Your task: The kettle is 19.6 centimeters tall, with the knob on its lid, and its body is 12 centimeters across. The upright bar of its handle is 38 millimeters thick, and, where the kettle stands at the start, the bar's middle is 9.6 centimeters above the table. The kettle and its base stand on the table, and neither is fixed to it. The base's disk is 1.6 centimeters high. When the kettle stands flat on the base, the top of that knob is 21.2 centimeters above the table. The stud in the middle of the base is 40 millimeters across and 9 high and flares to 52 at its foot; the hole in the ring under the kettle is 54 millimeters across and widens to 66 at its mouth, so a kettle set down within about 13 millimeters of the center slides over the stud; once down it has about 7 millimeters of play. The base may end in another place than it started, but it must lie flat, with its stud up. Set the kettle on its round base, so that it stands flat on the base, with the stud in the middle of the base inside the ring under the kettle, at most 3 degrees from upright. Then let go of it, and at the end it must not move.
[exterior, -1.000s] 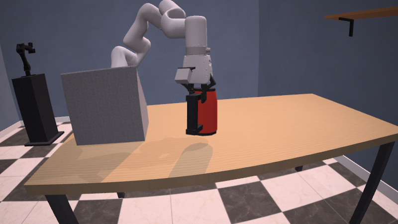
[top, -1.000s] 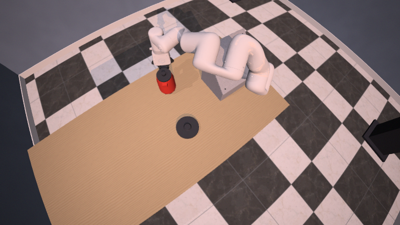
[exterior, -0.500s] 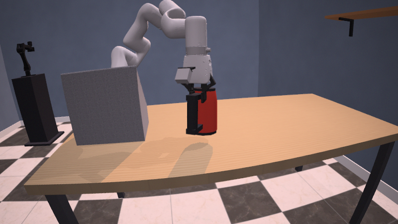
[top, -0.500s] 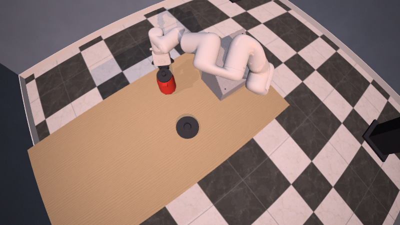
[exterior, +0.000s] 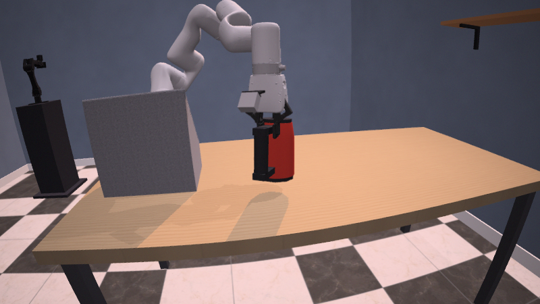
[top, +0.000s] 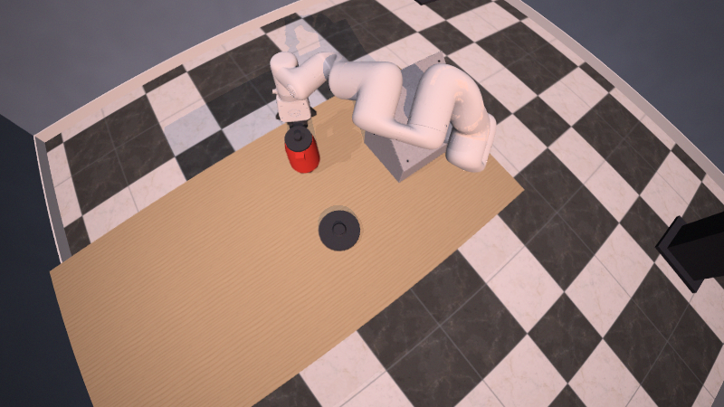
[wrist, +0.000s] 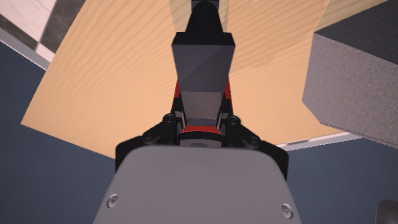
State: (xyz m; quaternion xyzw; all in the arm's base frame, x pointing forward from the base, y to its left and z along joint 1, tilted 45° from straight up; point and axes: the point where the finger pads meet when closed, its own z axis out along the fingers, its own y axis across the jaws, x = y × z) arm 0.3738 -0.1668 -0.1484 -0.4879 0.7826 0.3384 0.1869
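The kettle lies 60 mm below my hand, 20 mm to the left of it and 10 mm ahead of it. Round my hand: round black base: 340 mm to the left, 190 mm below, 60 mm ahead.
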